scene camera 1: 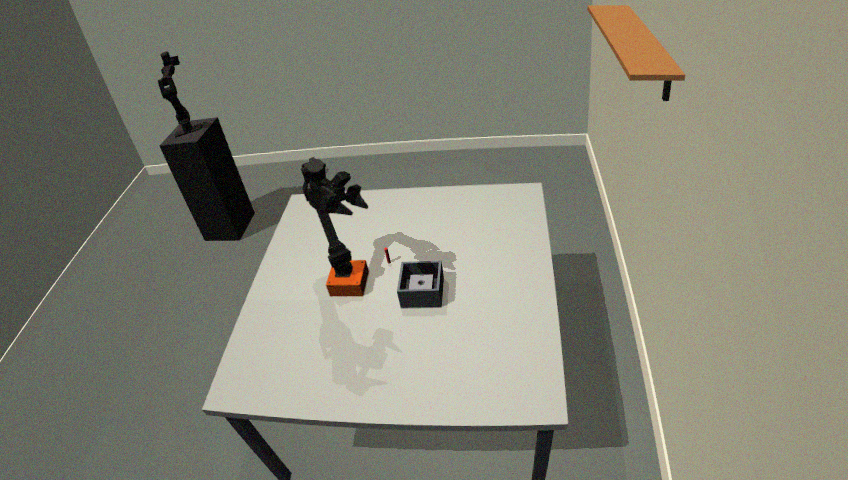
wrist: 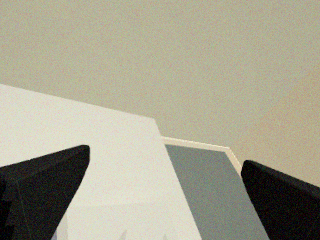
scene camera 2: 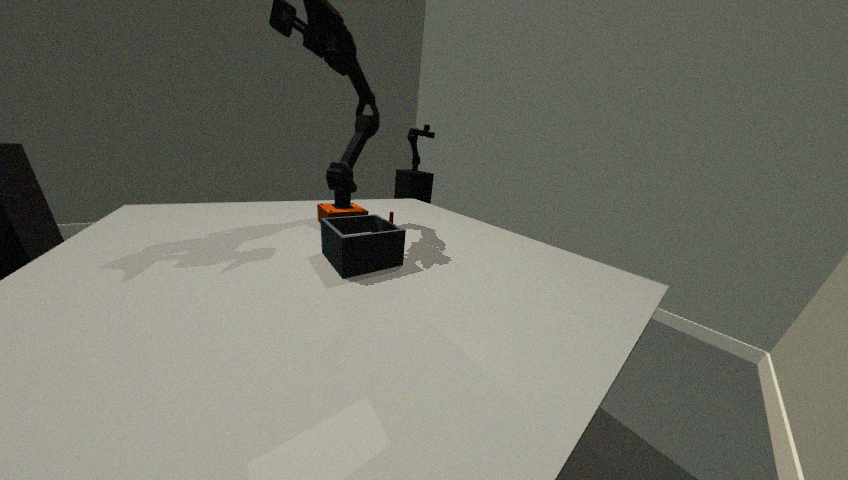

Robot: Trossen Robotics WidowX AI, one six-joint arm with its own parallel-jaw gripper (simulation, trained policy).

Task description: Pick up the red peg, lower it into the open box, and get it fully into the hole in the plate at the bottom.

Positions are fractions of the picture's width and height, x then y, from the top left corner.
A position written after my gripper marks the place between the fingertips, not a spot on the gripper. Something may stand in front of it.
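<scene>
Scene camera 2 shows my gripper (scene camera 2: 0.36,0.08) and a dark box (scene camera 2: 0.42,0.53). Both the gripper (scene camera 1: 0.43,0.44) and the box (scene camera 1: 0.48,0.62) are visible in scene camera 1. The wrist view also contains the gripper (wrist: 0.53,0.67).
</scene>
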